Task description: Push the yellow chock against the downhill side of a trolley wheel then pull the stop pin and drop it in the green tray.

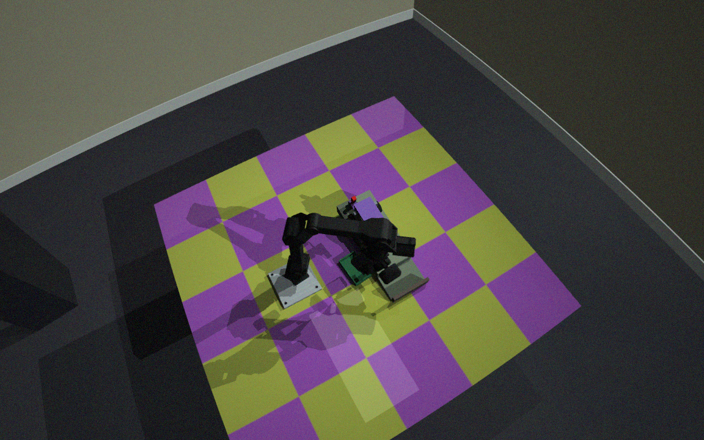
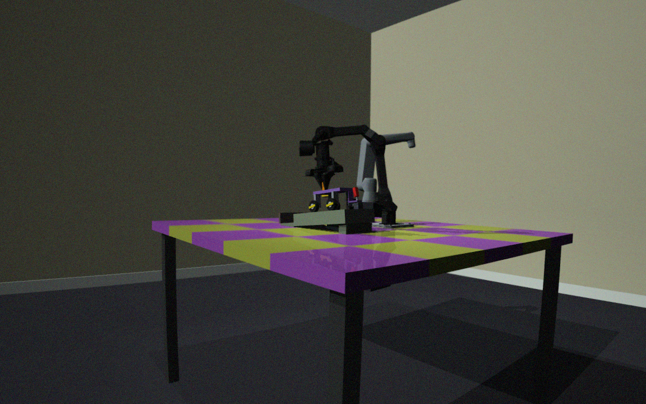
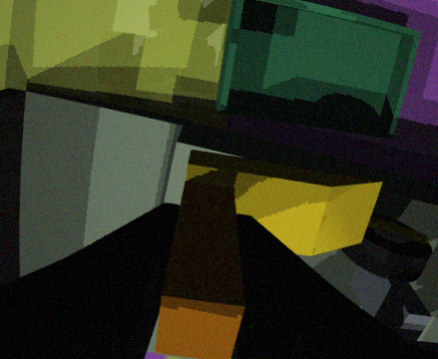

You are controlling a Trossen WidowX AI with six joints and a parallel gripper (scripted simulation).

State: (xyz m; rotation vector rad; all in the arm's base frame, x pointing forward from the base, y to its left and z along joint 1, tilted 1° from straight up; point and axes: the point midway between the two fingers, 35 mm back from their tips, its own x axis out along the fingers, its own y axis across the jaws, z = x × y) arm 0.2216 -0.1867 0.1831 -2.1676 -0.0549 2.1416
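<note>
Right now my gripper tip is 10 cm short of the red-headed stop pin, 26 cm to the right of it and 2 cm above it. From my gripper tip the other things lie so: green tray (3 cm behind, 8 cm to the left, 16 cm below); raised lip (7 cm ahead, 12 cm to the right, 12 cm below); yellow chock (2 cm to the left, 1 cm below).
</note>
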